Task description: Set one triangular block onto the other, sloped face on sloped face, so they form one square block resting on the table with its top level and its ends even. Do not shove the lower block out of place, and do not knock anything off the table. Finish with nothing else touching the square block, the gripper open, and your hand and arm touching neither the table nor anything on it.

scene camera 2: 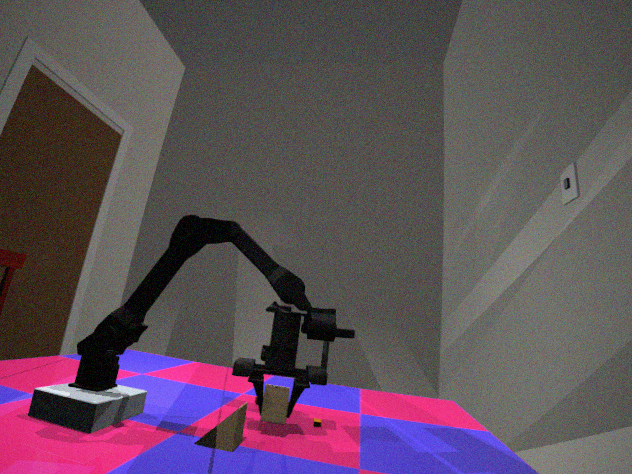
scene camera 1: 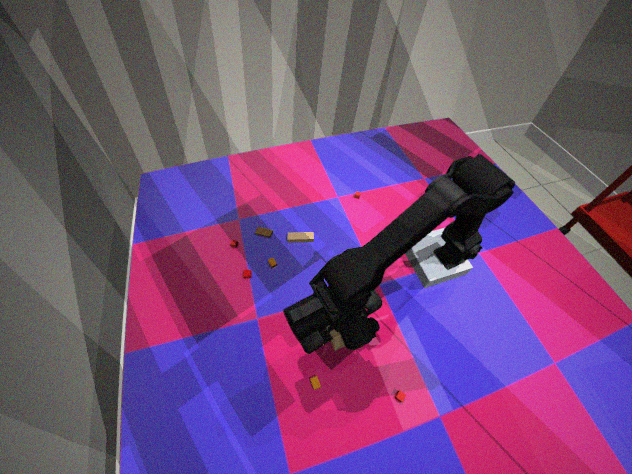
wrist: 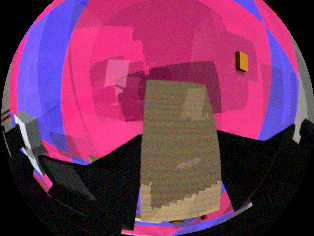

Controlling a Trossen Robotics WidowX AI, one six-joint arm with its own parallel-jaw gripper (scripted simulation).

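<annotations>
There is a tan triangular block (scene camera 2: 275, 404) here, and my gripper (scene camera 2: 274, 416) holds it.
</annotations>
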